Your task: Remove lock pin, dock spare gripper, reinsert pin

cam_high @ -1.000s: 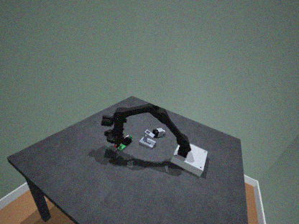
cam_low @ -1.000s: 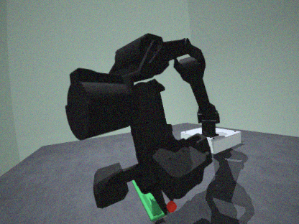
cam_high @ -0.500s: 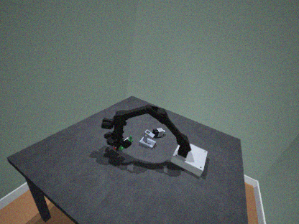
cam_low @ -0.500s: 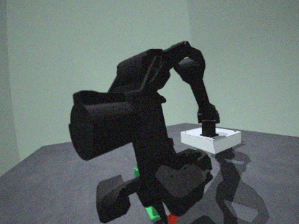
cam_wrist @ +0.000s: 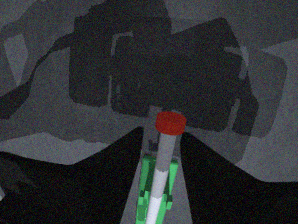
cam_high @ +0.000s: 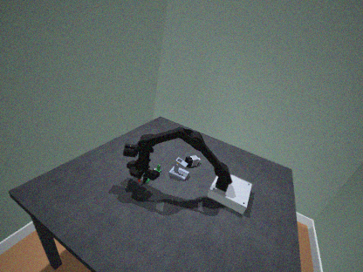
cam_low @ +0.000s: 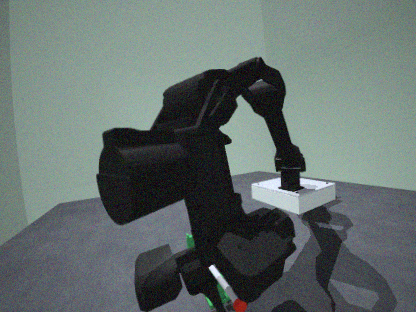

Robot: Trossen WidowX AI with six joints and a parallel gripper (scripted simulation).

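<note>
Right now the pin rest is 10 mm behind my gripper tip and 100 mm to the right of it. Round my gripper tip: spare gripper (170 mm behind, 370 mm to the right, 10 mm above); then grey mount (130 mm behind, 210 mm to the right, 30 mm above).
</note>
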